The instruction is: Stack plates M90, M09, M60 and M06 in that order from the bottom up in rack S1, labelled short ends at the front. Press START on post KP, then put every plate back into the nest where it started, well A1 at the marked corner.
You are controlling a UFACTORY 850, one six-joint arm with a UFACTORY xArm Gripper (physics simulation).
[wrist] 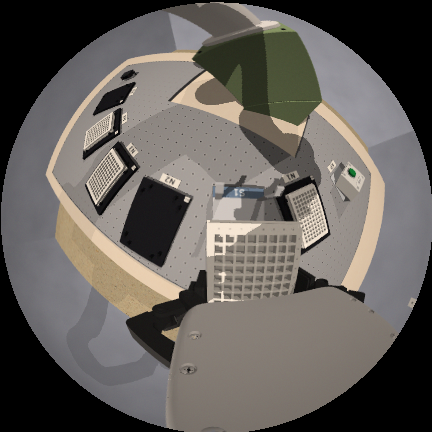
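My gripper [249, 282] is shut on a pale gridded plate [255, 260], held up in front of the camera; its label cannot be read. Rack S1 [255, 192], with a blue labelled front, stands beyond it, partly hidden by the plate. Black nest N2 [157, 220] is empty, left of the rack. Pale plates sit in the nests at N1 [308, 215], at N3 [106, 175] and in the nest beyond it [100, 131]; their names are unreadable. Post KP [352, 181] has a green button, at the right.
Another black nest [115, 98] with no plate and a small dark object [129, 74] are at the far left. A large green block [285, 65] with a grey arm part stands at the top. The perforated board [200, 135] has a raised pale wooden rim [55, 145].
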